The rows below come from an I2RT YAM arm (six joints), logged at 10 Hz.
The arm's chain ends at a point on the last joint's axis. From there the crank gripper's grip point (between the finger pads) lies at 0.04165 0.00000 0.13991 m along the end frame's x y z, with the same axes.
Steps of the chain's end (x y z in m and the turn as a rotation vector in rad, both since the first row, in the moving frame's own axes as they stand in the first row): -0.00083, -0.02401, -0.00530, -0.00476, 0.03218, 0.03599; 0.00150, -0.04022, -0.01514, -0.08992, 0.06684, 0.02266; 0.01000, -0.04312, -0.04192, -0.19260, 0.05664, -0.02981; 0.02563, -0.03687, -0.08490, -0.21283, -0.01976, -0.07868; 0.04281, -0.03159, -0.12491, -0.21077, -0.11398, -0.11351; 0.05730, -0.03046, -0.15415, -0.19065, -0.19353, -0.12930; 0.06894, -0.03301, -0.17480, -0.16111, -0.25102, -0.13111; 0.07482, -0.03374, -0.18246, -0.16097, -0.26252, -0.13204
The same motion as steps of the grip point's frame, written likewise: 0.00361, -0.02177, -0.00672, -0.00476, 0.03218, 0.03599; 0.01059, -0.02674, -0.01884, -0.08992, 0.06684, 0.02266; 0.01819, -0.01794, -0.04695, -0.19260, 0.05664, -0.02981; 0.02392, -0.01040, -0.08692, -0.21283, -0.01976, -0.07868; 0.02818, -0.00572, -0.12372, -0.21077, -0.11398, -0.11351; 0.03122, -0.00699, -0.15082, -0.19065, -0.19353, -0.12930; 0.03425, -0.01311, -0.17026, -0.16111, -0.25102, -0.13111; 0.03847, -0.01376, -0.17786, -0.16097, -0.26252, -0.13204
